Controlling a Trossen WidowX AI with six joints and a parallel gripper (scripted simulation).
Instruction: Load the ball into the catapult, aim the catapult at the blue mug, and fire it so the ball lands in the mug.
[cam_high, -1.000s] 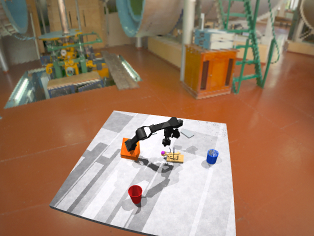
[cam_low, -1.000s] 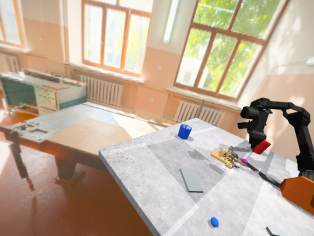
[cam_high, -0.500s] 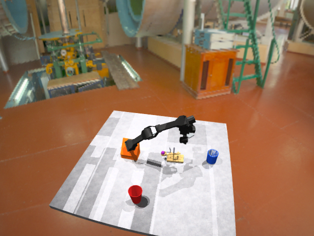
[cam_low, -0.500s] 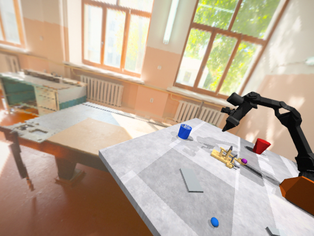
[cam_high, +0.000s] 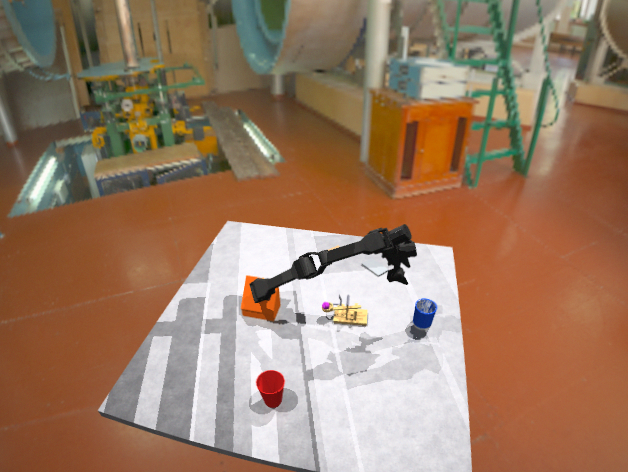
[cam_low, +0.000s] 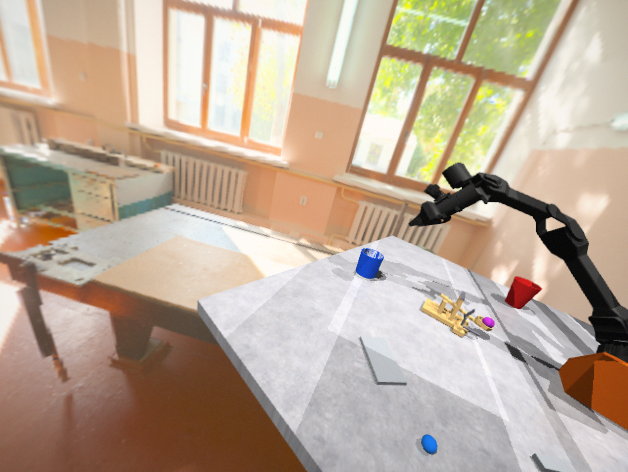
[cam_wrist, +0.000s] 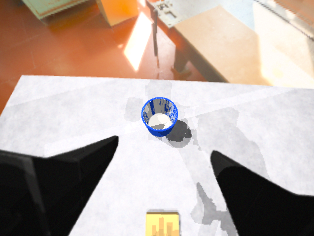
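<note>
Right now the purple ball is 320 mm behind my gripper tip, 200 mm below it and 20 mm to the right of it. Also, from my gripper tip: blue mug: 230 mm below, 100 mm ahead, 10 mm to the left; grey flat plate: 350 mm to the left, 260 mm below, 130 mm behind; wooden catapult: 250 mm behind, 210 mm below, 10 mm to the left.
</note>
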